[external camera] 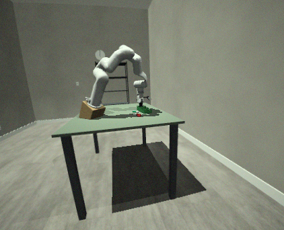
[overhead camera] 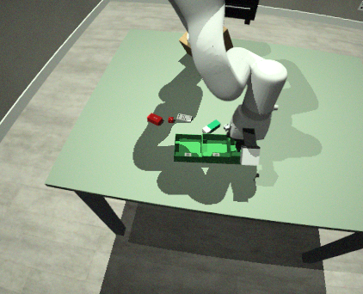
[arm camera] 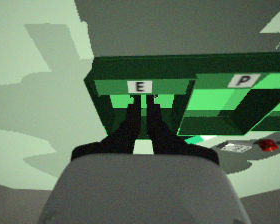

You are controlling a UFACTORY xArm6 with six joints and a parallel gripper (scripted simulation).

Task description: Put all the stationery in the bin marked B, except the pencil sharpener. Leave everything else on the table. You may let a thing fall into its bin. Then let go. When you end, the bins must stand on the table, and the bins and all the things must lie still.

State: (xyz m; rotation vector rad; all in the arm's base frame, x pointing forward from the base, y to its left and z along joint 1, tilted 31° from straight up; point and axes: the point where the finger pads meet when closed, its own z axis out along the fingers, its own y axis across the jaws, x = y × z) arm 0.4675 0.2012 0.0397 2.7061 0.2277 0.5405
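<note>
The grey-white piece lies 90 mm behind my hand, 40 mm to the right of it and 30 mm below it. Also, from my hand: joined green bins: 80 mm to the right, 10 mm below, 10 mm ahead; then red die: 240 mm to the right, 90 mm behind, 30 mm below; then white domino: 190 mm to the right, 110 mm behind, 30 mm below.
</note>
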